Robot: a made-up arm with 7 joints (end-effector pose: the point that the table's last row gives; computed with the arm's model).
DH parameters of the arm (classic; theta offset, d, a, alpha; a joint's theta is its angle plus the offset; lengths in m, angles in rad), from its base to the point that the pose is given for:
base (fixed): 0.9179 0 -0.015 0
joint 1: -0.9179 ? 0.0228 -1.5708
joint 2: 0 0.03 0.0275 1.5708
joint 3: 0 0.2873 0.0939 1.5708
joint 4: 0 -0.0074 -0.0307 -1.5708
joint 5: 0 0.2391 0.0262 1.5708
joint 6: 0 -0.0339 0.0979 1.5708
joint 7: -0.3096 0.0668 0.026 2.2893
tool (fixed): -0.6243 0.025 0 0
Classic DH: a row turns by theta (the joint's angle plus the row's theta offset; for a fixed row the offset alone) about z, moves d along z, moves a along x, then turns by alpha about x.
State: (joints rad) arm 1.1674 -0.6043 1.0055 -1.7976 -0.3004 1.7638 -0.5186
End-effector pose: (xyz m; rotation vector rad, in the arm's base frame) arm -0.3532 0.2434 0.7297 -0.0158 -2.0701 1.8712
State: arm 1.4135 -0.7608 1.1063 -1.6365 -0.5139 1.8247 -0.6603
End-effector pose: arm -0.4402 0.0638 0.7603 -0.3353 2.4843 -1.5842
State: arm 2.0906 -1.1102 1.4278 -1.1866 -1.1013 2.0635 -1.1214
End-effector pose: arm -0.2581 -0.4764 0.7119 -0.7576 1.9718 0.3942
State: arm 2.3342 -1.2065 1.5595 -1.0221 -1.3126 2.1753 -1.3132
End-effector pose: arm -0.0593 -0.5723 0.6571 -0.7675 1.8336 1.0680
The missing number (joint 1, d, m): 0.4728
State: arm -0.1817 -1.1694 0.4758 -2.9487 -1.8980 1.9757 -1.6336
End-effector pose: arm 0.1233 0.0190 0.6323 -1.7426 0.9327 2.3472
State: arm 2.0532 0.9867 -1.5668 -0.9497 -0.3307 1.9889 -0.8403
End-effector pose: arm 0.0929 0.5616 0.6582 -1.5668 -1.9508 1.3307
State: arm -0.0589 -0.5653 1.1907 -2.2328 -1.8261 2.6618 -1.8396
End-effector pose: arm 0.1126 0.3228 0.6189 0.8090 -0.0497 -1.6313
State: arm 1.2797 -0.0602 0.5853 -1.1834 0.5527 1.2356 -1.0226
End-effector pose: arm -0.2515 0.3561 0.8701 1.0259 -0.7618 2.2985
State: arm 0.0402 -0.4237 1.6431 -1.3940 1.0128 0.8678 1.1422
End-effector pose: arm -0.2685 0.3950 0.7005 -1.0633 -0.1443 0.8220
